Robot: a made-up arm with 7 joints.
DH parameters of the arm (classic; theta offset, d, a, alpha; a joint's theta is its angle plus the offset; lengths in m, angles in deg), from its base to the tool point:
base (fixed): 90 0.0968 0 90
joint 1: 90 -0.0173 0.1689 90
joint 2: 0 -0.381 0.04 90
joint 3: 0 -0.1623 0.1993 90
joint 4: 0 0.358 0.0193 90
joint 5: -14.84 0 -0.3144 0
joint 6: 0.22 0 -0.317 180
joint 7: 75.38 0.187 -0.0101 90
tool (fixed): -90 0.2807 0 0
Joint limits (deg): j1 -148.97..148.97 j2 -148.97..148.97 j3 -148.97..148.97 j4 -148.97..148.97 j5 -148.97..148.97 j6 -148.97..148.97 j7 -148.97..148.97
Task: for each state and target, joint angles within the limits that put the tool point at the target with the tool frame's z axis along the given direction. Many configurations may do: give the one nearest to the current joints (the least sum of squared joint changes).
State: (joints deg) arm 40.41 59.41 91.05 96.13 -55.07 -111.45 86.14
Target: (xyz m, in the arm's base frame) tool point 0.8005 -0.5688 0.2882 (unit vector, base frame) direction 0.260 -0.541 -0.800
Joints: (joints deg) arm 5.86 70.20 82.84 51.88 -34.19 -99.65 50.24
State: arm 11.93 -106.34 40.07 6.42 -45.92 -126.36 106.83
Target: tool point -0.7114 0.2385 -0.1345 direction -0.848 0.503 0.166
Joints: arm 47.17 -144.05 67.05 -37.37 -66.45 -148.97 116.64
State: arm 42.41 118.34 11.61 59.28 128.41 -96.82 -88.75
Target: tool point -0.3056 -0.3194 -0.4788 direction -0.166 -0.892 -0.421
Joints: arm 54.94 120.23 -27.87 80.54 102.73 -89.93 -57.14
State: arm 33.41 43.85 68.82 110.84 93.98 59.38 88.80
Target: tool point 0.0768 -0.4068 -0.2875 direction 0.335 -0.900 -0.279
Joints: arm 61.20 49.62 57.62 126.62 90.52 62.50 83.54
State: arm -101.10 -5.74 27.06 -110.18 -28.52 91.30 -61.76
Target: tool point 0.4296 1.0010 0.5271 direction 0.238 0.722 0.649
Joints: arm -92.14 35.81 35.95 -128.97 -26.31 91.18 -41.19
